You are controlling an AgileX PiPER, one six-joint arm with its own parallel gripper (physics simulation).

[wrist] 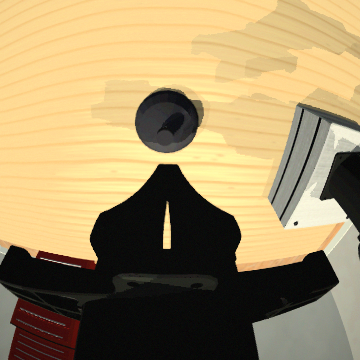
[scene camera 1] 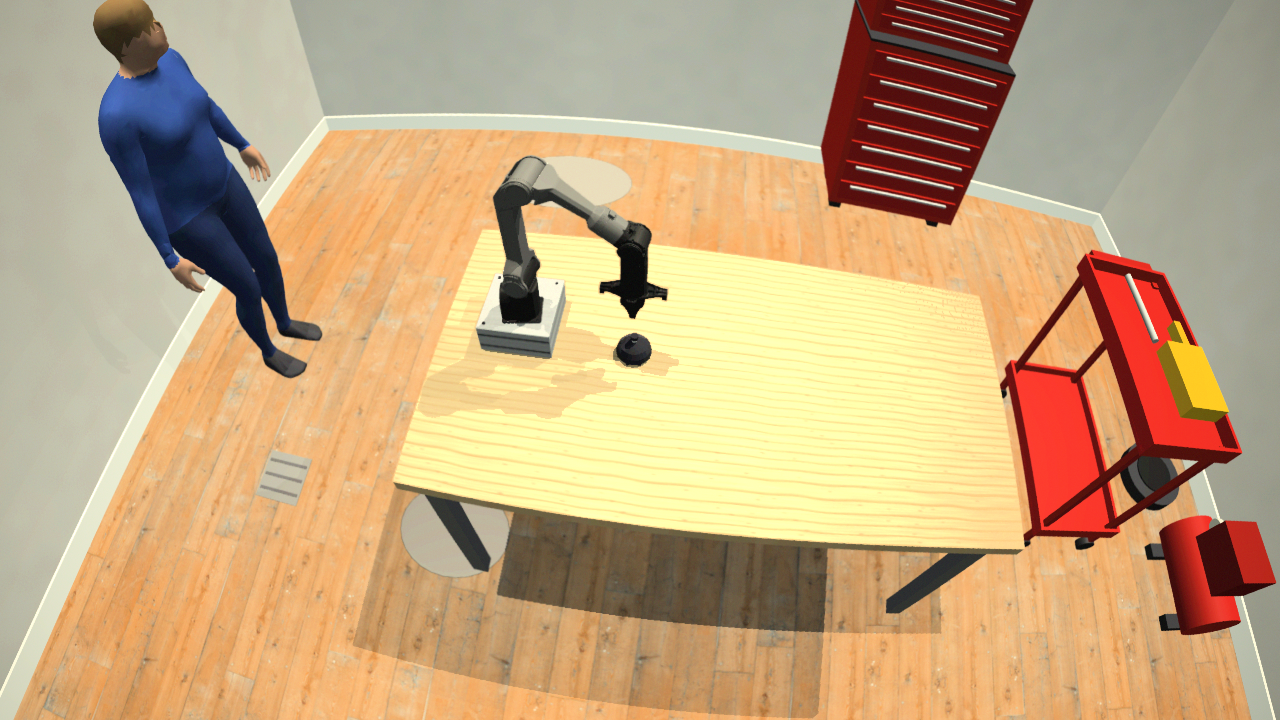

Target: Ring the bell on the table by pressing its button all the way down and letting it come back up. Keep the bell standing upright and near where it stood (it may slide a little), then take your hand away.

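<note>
The dark, round bell [scene camera 1: 633, 350] [wrist: 160, 112] stands upright on the wooden table [scene camera 1: 787, 402] [wrist: 45, 165], in front of the arm's base and a little to its right in the scene view. Its small button [scene camera 1: 633, 338] [wrist: 166, 134] shows on top, raised above the dome. My gripper [scene camera 1: 632, 315] [wrist: 167, 176] is shut, with its fingertips together and nothing between them. It points down and hangs above the bell, with a visible gap between the tips and the button, not touching it.
The arm's pale base block [scene camera 1: 517, 338] [wrist: 295, 165] stands near the bell. A person in blue [scene camera 1: 165, 134] stands left of the table. A red tool cabinet [scene camera 1: 926, 134] [wrist: 45, 320] is behind it, and a red cart [scene camera 1: 1114, 358] stands at the right.
</note>
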